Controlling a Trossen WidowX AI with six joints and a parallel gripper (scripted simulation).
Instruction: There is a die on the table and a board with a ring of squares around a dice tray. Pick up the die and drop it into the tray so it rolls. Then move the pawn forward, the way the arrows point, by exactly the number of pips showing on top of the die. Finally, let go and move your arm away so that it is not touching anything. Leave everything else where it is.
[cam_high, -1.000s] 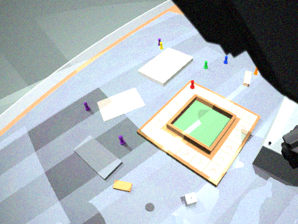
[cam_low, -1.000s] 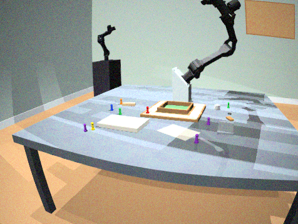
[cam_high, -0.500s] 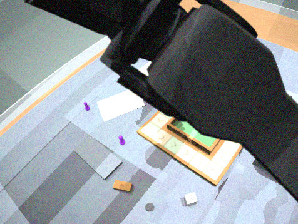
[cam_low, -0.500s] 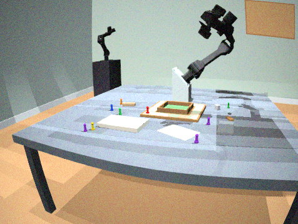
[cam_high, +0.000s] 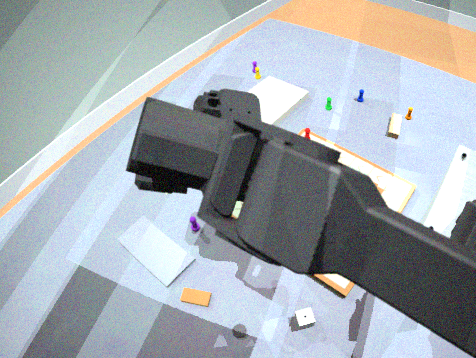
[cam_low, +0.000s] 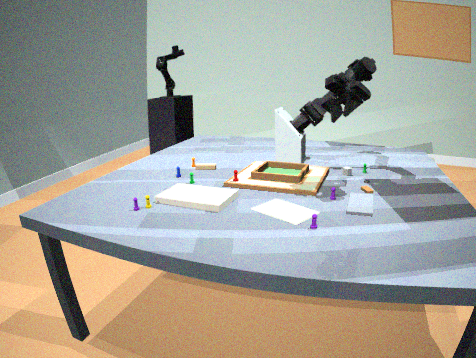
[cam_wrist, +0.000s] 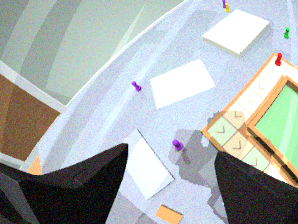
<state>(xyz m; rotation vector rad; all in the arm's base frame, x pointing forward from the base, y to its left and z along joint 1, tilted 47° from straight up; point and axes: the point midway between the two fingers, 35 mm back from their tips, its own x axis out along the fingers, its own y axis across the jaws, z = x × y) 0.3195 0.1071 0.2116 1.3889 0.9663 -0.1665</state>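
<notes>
Right now my gripper tip is 200 mm above the white die, 180 mm past it and 10 mm to the right of it. Round my gripper tip: dark disc 210 mm below, 120 mm behind, 90 mm to the left; then green dice tray 210 mm below, 200 mm to the right, 60 mm behind; then grey plate 210 mm below, 100 mm ahead, 90 mm to the left.
</notes>
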